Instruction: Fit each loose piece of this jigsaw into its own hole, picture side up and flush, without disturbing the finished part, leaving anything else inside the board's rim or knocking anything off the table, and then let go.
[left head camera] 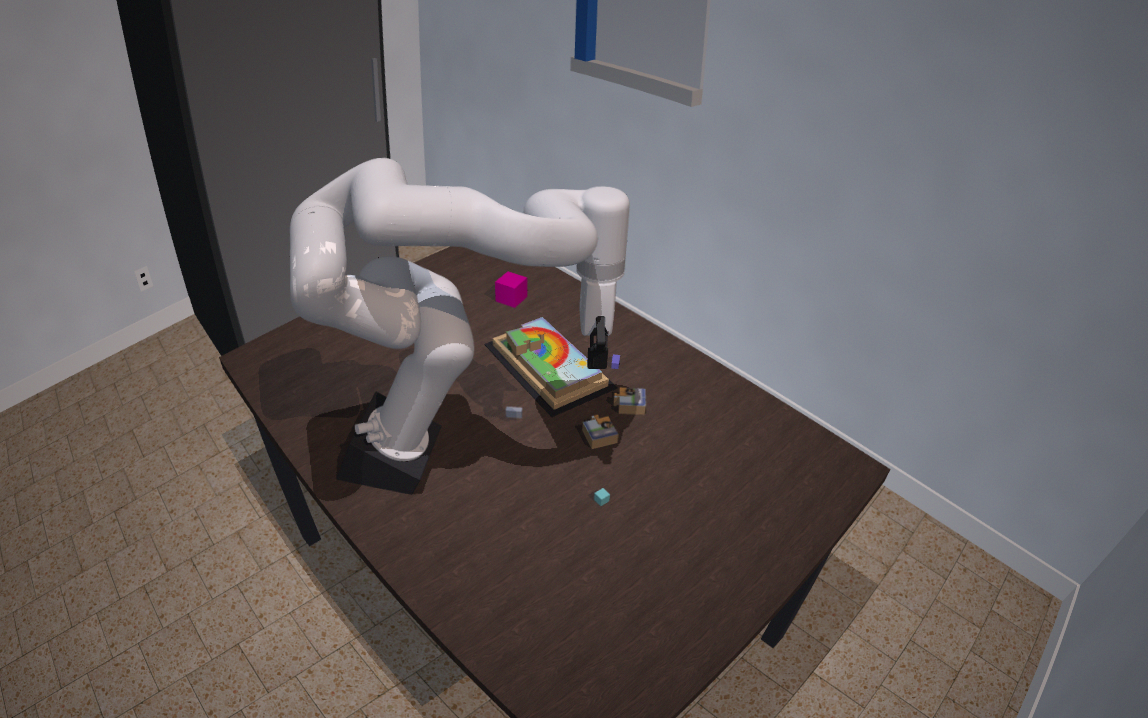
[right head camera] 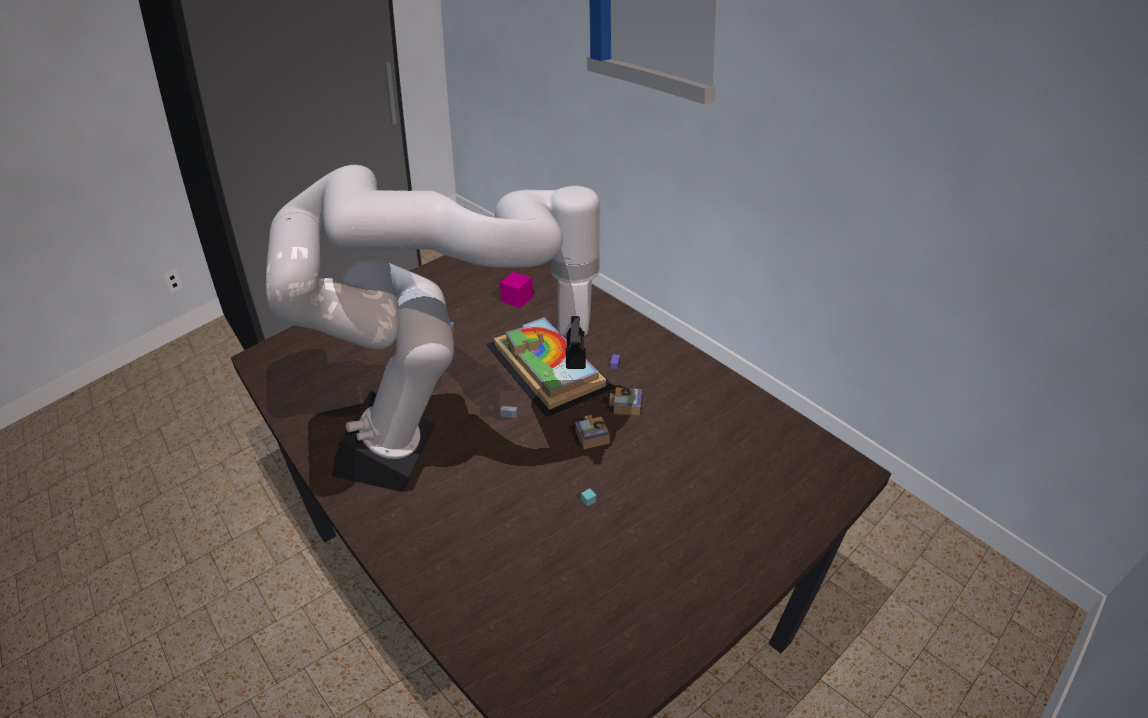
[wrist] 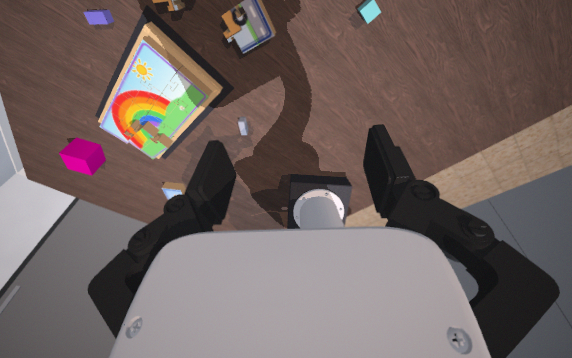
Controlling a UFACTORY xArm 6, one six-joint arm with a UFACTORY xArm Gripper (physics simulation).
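Places are measured from the arm's base along level axes (x ahead, y left, z up), in millimetres.
Pixels of known places: gripper, between the fingertips: point(left head camera: 595, 350) point(right head camera: 576, 350) point(wrist: 294, 151); arm's base, origin of its link: point(left head camera: 397, 433) point(right head camera: 389, 432) point(wrist: 318, 211).
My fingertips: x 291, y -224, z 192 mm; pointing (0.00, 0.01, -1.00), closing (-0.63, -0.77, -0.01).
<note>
For each thing: its top centre in the pictures, then the offset to it from my fingertips. "spot": a spot on its surface instead.
- jigsaw board, a spot on its surface: point(wrist: 215, 95) spot: dx +48, dy +167, dz -254 mm
- loose piece, centre of its top: point(wrist: 173, 194) dx -6, dy +536, dz -251 mm
- magenta cube, centre of its top: point(left head camera: 511, 279) point(right head camera: 515, 280) point(wrist: 76, 164) dx +229, dy +544, dz -218 mm
- purple block, centre of its top: point(right head camera: 614, 358) point(left head camera: 615, 358) point(wrist: 95, 18) dx +250, dy +185, dz -260 mm
- grey block, centre of its top: point(left head camera: 514, 409) point(right head camera: 508, 408) point(wrist: 242, 128) dx -30, dy +196, dz -257 mm
- teal cube, centre of its top: point(wrist: 370, 11) point(right head camera: 588, 494) point(left head camera: 602, 493) dx -48, dy -91, dz -256 mm
The jigsaw board point(left head camera: 582, 392) point(right head camera: 579, 392) point(wrist: 215, 95) lies on the table, showing a rainbow picture with a brown-walled gap point(wrist: 150, 129) near the rainbow's lower end. A loose piece point(wrist: 172, 191) with a pale blue top and wooden side lies beyond the board, partly hidden by a finger; a sliver of it point(right head camera: 451, 325) shows beside the arm. Two pieces with orange and grey vehicle pictures lie off the board: one point(left head camera: 630, 400) point(right head camera: 627, 401) point(wrist: 170, 5) close to its end, another point(left head camera: 600, 432) point(right head camera: 592, 432) point(wrist: 250, 30) farther out. My gripper point(left head camera: 597, 365) point(right head camera: 575, 365) point(wrist: 294, 151) is open and empty, raised above the table.
A magenta cube point(left head camera: 511, 288) point(right head camera: 516, 289) point(wrist: 82, 156) stands past the board's far end. A purple block point(left head camera: 615, 361) point(right head camera: 614, 361) point(wrist: 99, 17), a grey block point(left head camera: 513, 412) point(right head camera: 507, 412) point(wrist: 243, 126) and a teal cube point(left head camera: 601, 497) point(right head camera: 588, 497) point(wrist: 370, 11) lie around it.
</note>
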